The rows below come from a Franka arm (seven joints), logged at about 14 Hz.
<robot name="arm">
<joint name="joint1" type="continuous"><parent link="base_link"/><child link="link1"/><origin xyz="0 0 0.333" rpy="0 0 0"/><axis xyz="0 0 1"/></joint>
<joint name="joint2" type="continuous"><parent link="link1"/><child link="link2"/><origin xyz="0 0 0" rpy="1.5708 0 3.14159"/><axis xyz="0 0 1"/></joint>
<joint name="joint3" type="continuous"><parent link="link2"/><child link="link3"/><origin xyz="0 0.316 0" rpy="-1.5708 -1.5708 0"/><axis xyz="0 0 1"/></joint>
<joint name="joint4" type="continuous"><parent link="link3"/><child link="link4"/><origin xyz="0 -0.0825 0" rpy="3.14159 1.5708 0"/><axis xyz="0 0 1"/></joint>
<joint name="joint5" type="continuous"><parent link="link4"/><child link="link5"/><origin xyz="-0.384 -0.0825 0" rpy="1.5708 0 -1.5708"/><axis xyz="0 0 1"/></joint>
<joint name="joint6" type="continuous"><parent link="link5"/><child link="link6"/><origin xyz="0 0 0" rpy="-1.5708 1.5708 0"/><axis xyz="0 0 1"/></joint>
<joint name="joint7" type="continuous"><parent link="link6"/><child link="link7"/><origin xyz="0 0.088 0" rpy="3.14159 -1.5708 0"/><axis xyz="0 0 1"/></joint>
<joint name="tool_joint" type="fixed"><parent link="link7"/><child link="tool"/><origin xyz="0 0 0.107" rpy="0 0 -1.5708"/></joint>
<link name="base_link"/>
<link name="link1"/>
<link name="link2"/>
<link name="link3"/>
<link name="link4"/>
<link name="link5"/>
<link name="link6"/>
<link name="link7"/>
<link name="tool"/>
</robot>
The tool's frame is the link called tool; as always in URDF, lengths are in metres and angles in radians. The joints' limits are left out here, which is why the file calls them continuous.
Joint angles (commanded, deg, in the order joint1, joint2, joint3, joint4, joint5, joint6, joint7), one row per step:
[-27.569 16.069 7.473 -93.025 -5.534 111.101 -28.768]
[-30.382 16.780 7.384 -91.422 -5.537 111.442 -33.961]
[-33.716 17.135 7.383 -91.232 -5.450 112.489 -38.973]
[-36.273 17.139 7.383 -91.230 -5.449 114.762 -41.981]
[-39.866 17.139 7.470 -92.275 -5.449 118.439 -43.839]
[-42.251 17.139 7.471 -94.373 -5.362 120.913 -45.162]
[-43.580 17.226 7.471 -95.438 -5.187 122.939 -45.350]
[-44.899 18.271 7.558 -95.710 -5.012 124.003 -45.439]
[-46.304 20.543 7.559 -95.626 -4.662 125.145 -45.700]
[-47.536 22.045 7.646 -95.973 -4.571 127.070 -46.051]
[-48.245 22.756 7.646 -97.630 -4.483 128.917 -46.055]
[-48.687 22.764 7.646 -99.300 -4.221 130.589 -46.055]
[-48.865 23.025 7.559 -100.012 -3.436 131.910 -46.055]
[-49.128 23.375 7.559 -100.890 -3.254 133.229 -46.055]
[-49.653 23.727 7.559 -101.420 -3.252 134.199 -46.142]
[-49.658 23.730 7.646 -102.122 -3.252 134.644 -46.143]
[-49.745 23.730 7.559 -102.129 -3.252 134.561 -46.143]
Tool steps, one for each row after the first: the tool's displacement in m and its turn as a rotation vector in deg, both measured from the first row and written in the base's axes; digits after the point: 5 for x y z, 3 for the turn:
[-0.00712 -0.03328 0.00600 -0.528 -0.817 2.242]
[-0.02097 -0.06885 0.00529 -0.954 -1.304 3.924]
[-0.03160 -0.09617 0.00913 -2.192 -3.036 4.475]
[-0.04967 -0.13177 0.00672 -3.721 -5.069 3.032]
[-0.06601 -0.15274 -0.00683 -3.986 -5.264 2.130]
[-0.07438 -0.16476 -0.01327 -4.384 -6.042 1.044]
[-0.08084 -0.17780 -0.02567 -4.025 -6.006 -0.138]
[-0.08679 -0.19420 -0.04926 -2.977 -5.514 -1.440]
[-0.09257 -0.20687 -0.06622 -2.825 -5.753 -2.238]
[-0.09929 -0.21100 -0.08505 -2.346 -5.490 -2.887]
[-0.10488 -0.21168 -0.09596 -2.138 -5.658 -3.369]
[-0.10687 -0.21302 -0.10251 -1.836 -6.350 -4.032]
[-0.10961 -0.21404 -0.11136 -1.730 -6.565 -4.364]
[-0.11402 -0.21796 -0.11799 -1.767 -6.669 -4.782]
[-0.11491 -0.21553 -0.12286 -1.558 -6.508 -4.682]
[-0.11634 -0.21683 -0.12311 -1.535 -6.410 -4.848]

